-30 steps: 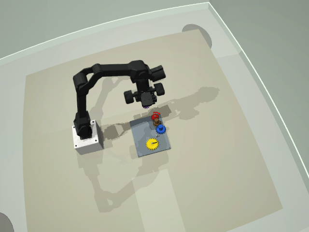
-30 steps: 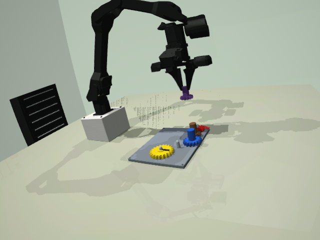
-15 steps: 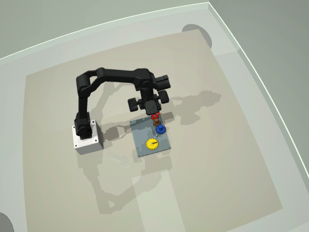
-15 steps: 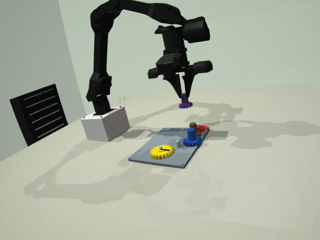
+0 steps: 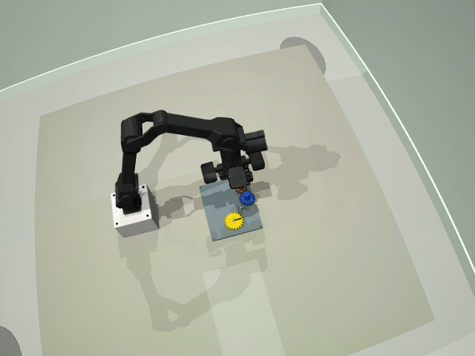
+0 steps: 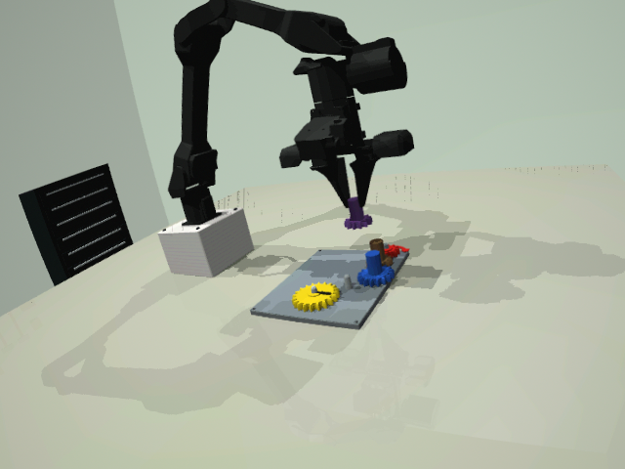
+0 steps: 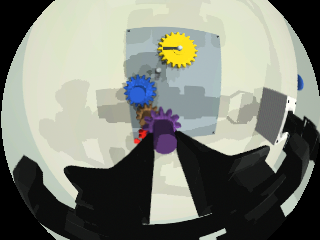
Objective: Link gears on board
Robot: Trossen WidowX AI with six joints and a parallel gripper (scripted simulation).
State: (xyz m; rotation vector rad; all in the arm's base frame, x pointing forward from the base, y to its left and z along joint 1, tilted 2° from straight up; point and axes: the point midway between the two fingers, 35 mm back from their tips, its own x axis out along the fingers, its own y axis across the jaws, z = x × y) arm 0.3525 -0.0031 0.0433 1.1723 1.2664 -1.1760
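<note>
The blue gear is 8 cm below my gripper tip, 3 cm to the right of it and 3 cm ahead of it. From my gripper tip the other things lie so: purple gear 1 cm below; brown gear 8 cm below, 2 cm ahead, 1 cm to the left; red gear 9 cm below, 5 cm to the left, 1 cm ahead.
</note>
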